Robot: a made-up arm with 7 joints.
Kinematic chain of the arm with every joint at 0, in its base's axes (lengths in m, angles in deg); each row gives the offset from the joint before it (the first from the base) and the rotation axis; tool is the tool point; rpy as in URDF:
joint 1: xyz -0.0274 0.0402 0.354 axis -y
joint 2: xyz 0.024 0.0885 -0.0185 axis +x
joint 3: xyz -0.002 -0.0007 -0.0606 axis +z
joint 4: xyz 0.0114 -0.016 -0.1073 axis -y
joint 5: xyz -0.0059 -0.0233 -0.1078 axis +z
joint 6: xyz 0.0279 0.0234 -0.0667 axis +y
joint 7: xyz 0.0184 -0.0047 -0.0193 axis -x
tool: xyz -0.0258 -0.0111 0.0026 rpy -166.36 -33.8 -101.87
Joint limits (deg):
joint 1: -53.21..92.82
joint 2: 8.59..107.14
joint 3: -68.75..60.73
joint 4: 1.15..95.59
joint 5: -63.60..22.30
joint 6: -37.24..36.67
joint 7: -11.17..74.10
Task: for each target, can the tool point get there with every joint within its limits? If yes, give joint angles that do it. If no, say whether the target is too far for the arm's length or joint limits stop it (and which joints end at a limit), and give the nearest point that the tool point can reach.
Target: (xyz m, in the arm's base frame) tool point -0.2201 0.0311 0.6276
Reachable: no: joint limits stop it (at a limit: joint 2, joint 3, joint 4, joint 6, joint 7) | nearest point -0.1584 0.1983 0.5400 | short by 0.199 m
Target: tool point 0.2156 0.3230 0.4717
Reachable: yes | joints 77.25 66.29 -22.00 57.64 -19.24 25.24 23.50
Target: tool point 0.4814 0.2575 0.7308
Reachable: no: too far | nearest point 0.2928 0.2074 0.5400 | short by 0.273 m
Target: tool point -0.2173 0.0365 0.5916
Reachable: no: joint limits stop it (at a limit: joint 2, joint 3, joint 4, joint 6, joint 7) | nearest point -0.1691 0.1980 0.5313 | short by 0.179 m
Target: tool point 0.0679 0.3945 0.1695
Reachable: yes | joints -41.22 86.36 3.48 53.12 -55.25 2.84 25.20
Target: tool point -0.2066 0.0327 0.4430
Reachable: no: joint limits stop it (at a limit: joint 1, joint 2, joint 3, joint 4, joint 6, joint 7) | nearest point -0.2076 0.1987 0.4889 | short by 0.172 m
